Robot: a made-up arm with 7 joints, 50 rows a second.
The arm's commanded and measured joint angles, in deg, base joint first. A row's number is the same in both.
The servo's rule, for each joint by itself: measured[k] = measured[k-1] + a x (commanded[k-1-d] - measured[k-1]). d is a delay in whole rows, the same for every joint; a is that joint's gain. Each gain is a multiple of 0.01, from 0.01 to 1. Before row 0 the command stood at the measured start. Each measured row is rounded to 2 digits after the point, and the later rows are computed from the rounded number. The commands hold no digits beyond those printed.
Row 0, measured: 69.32 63.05 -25.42 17.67 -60.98 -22.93 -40.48
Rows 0 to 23, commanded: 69.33 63.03 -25.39 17.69 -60.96 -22.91 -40.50; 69.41 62.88 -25.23 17.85 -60.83 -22.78 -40.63; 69.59 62.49 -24.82 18.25 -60.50 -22.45 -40.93; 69.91 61.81 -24.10 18.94 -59.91 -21.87 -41.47; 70.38 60.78 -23.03 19.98 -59.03 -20.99 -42.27; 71.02 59.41 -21.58 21.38 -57.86 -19.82 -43.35; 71.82 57.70 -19.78 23.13 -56.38 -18.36 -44.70; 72.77 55.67 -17.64 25.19 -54.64 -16.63 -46.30; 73.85 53.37 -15.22 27.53 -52.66 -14.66 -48.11; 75.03 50.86 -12.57 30.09 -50.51 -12.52 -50.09; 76.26 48.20 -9.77 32.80 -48.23 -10.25 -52.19; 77.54 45.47 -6.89 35.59 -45.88 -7.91 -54.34; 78.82 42.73 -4.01 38.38 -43.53 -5.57 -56.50; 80.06 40.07 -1.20 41.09 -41.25 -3.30 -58.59; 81.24 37.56 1.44 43.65 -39.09 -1.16 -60.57; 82.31 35.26 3.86 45.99 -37.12 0.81 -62.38; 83.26 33.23 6.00 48.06 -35.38 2.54 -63.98; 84.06 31.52 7.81 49.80 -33.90 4.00 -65.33; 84.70 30.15 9.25 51.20 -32.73 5.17 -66.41; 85.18 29.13 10.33 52.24 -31.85 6.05 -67.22; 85.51 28.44 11.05 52.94 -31.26 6.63 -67.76; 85.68 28.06 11.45 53.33 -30.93 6.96 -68.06; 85.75 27.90 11.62 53.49 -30.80 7.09 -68.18; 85.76 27.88 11.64 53.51 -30.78 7.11 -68.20
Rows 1 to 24, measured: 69.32 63.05 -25.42 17.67 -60.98 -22.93 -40.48; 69.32 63.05 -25.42 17.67 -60.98 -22.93 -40.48; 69.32 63.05 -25.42 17.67 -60.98 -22.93 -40.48; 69.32 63.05 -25.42 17.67 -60.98 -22.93 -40.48; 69.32 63.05 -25.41 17.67 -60.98 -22.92 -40.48; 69.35 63.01 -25.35 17.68 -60.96 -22.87 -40.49; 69.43 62.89 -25.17 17.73 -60.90 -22.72 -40.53; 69.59 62.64 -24.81 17.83 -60.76 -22.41 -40.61; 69.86 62.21 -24.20 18.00 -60.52 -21.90 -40.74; 70.25 61.57 -23.31 18.27 -60.15 -21.15 -40.95; 70.78 60.68 -22.11 18.66 -59.62 -20.15 -41.25; 71.46 59.53 -20.59 19.18 -58.92 -18.88 -41.65; 72.27 58.11 -18.76 19.85 -58.04 -17.36 -42.17; 73.21 56.44 -16.66 20.67 -56.99 -15.62 -42.80; 74.25 54.54 -14.32 21.64 -55.76 -13.69 -43.55; 75.37 52.45 -11.79 22.76 -54.38 -11.61 -44.41; 76.54 50.21 -9.14 24.01 -52.86 -9.44 -45.38; 77.74 47.88 -6.44 25.38 -51.23 -7.23 -46.44; 78.93 45.51 -3.76 26.84 -49.53 -5.04 -47.57; 80.08 43.15 -1.17 28.37 -47.79 -2.93 -48.75; 81.16 40.87 1.27 29.95 -46.05 -0.96 -49.97; 82.15 38.72 3.49 31.54 -44.35 0.83 -51.20; 83.02 36.75 5.45 33.11 -42.72 2.39 -52.42; 83.75 35.00 7.11 34.64 -41.20 3.71 -53.60
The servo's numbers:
d 4
a 0.34 0.23 0.34 0.08 0.14 0.36 0.08

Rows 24 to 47, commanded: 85.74 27.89 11.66 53.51 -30.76 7.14 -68.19; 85.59 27.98 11.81 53.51 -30.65 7.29 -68.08; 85.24 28.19 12.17 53.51 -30.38 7.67 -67.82; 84.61 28.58 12.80 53.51 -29.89 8.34 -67.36; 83.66 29.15 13.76 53.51 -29.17 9.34 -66.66; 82.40 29.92 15.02 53.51 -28.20 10.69 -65.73; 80.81 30.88 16.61 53.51 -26.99 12.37 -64.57; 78.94 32.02 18.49 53.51 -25.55 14.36 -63.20; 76.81 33.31 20.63 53.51 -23.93 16.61 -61.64; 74.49 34.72 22.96 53.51 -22.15 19.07 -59.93; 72.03 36.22 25.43 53.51 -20.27 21.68 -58.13; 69.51 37.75 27.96 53.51 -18.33 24.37 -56.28; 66.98 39.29 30.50 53.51 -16.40 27.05 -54.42; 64.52 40.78 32.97 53.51 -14.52 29.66 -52.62; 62.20 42.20 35.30 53.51 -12.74 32.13 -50.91; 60.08 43.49 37.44 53.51 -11.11 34.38 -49.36; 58.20 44.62 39.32 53.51 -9.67 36.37 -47.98; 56.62 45.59 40.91 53.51 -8.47 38.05 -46.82; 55.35 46.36 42.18 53.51 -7.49 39.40 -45.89; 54.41 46.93 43.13 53.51 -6.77 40.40 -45.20; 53.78 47.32 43.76 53.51 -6.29 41.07 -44.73; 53.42 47.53 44.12 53.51 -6.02 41.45 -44.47; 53.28 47.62 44.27 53.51 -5.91 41.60 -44.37; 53.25 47.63 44.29 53.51 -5.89 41.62 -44.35
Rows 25 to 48, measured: 84.35 33.49 8.45 36.10 -39.81 4.76 -54.73; 84.80 32.24 9.47 37.48 -38.57 5.55 -55.80; 85.12 31.24 10.20 38.76 -37.48 6.10 -56.79; 85.34 30.47 10.69 39.94 -36.54 6.46 -57.70; 85.48 29.88 11.02 41.03 -35.73 6.70 -58.54; 85.52 29.44 11.29 42.03 -35.02 6.91 -59.30; 85.42 29.15 11.59 42.95 -34.37 7.18 -59.98; 85.14 29.02 12.00 43.79 -33.74 7.60 -60.57; 84.64 29.05 12.60 44.57 -33.10 8.23 -61.06; 83.88 29.25 13.42 45.29 -32.41 9.12 -61.43; 82.84 29.62 14.50 45.95 -31.65 10.29 -61.68; 81.51 30.17 15.86 46.55 -30.80 11.76 -61.80; 79.91 30.89 17.48 47.11 -29.84 13.51 -61.79; 78.07 31.77 19.34 47.62 -28.76 15.51 -61.64; 76.02 32.79 21.41 48.09 -27.57 17.73 -61.36; 73.81 33.93 23.64 48.52 -26.28 20.12 -60.95; 71.49 35.16 25.97 48.92 -24.90 22.61 -60.43; 69.12 36.45 28.35 49.29 -23.45 25.15 -59.81; 66.77 37.77 30.71 49.63 -21.95 27.66 -59.10; 64.50 39.09 33.00 49.94 -20.43 30.08 -58.32; 62.36 40.36 35.15 50.23 -18.92 32.34 -57.49; 60.41 41.56 37.11 50.49 -17.46 34.40 -56.64; 58.69 42.66 38.83 50.73 -16.06 36.20 -55.78; 57.23 43.64 40.29 50.95 -14.76 37.71 -54.93
